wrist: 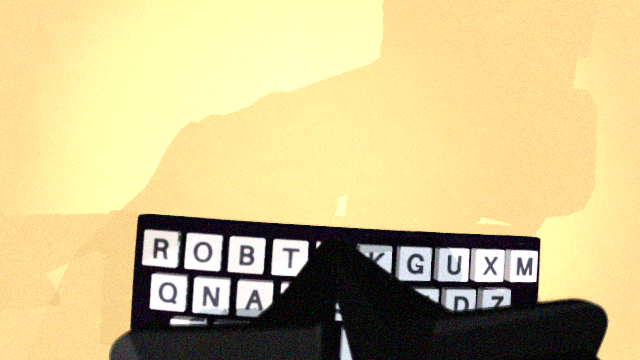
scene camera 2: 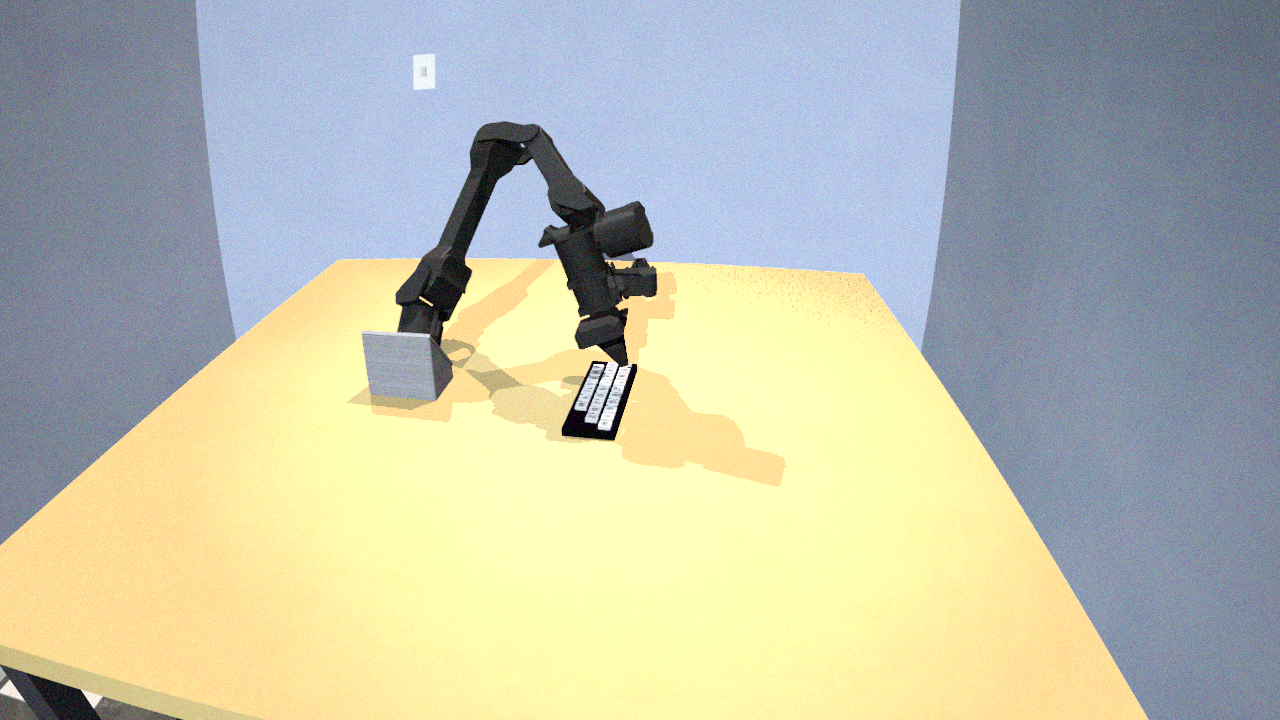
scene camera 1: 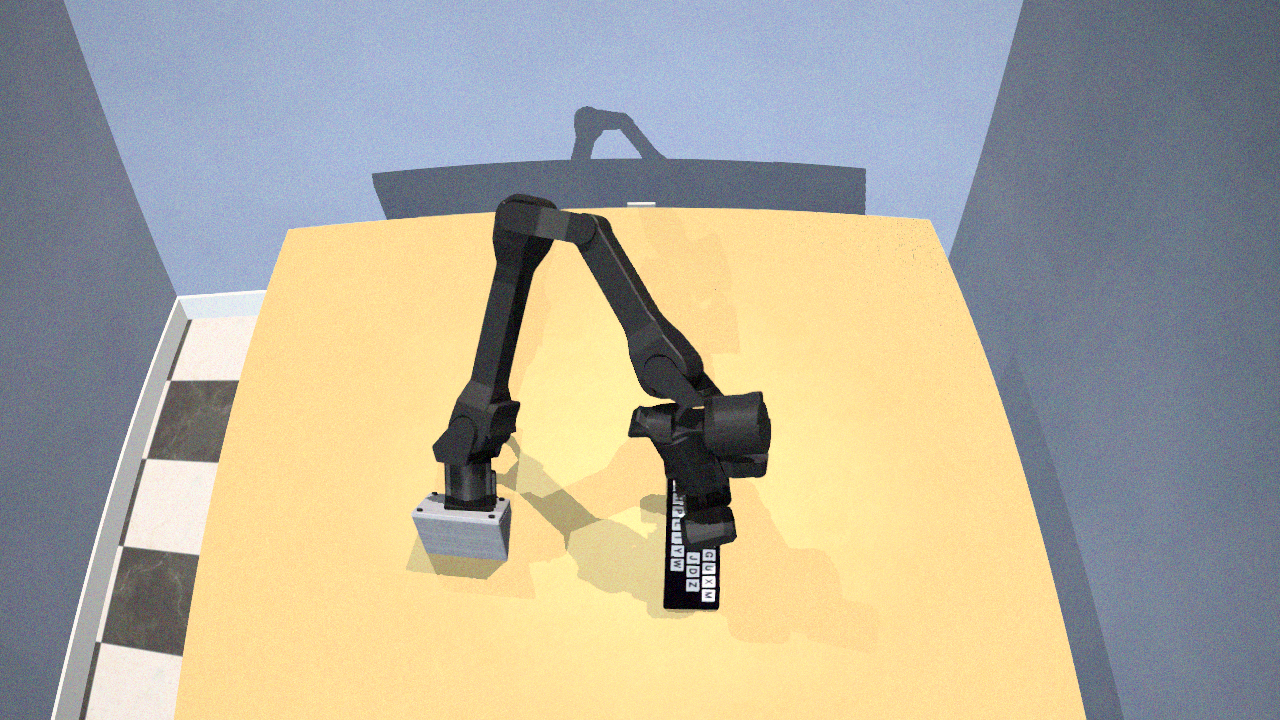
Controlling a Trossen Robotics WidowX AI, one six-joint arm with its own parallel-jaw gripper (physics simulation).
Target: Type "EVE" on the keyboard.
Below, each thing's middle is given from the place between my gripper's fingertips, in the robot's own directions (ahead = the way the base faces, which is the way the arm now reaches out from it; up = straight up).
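Keyboard [scene camera 1: 675,595], 40 mm below my hand, 10 mm to the right of it, 30 mm behind it.
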